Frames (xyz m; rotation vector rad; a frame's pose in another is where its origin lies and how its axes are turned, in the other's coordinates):
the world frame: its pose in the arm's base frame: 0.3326 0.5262 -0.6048 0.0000 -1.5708 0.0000
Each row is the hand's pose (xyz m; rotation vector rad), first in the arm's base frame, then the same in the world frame.
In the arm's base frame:
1: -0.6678 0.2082 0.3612 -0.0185 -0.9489 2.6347
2: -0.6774 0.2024 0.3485 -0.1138 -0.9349 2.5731
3: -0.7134 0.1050 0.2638 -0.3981 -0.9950 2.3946
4: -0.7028 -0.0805 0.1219 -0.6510 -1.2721 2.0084
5: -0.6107 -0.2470 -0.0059 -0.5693 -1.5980 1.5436
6: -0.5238 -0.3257 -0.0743 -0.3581 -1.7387 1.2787
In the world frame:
1: 0.9660 -0.3180 1.0004 1.6813 -0.2998 1.7051
2: 0.9533 -0.3238 1.0100 1.5900 -0.2439 1.7371
3: 0.8686 -0.4212 1.0460 1.2917 -0.1939 1.8069
4: 0.7267 -0.6067 1.0354 0.8590 -0.2561 1.6829
5: 0.5989 -0.7732 0.9433 0.6006 -0.3468 1.3024
6: 0.5305 -0.8519 0.8564 0.5621 -0.3714 0.9994

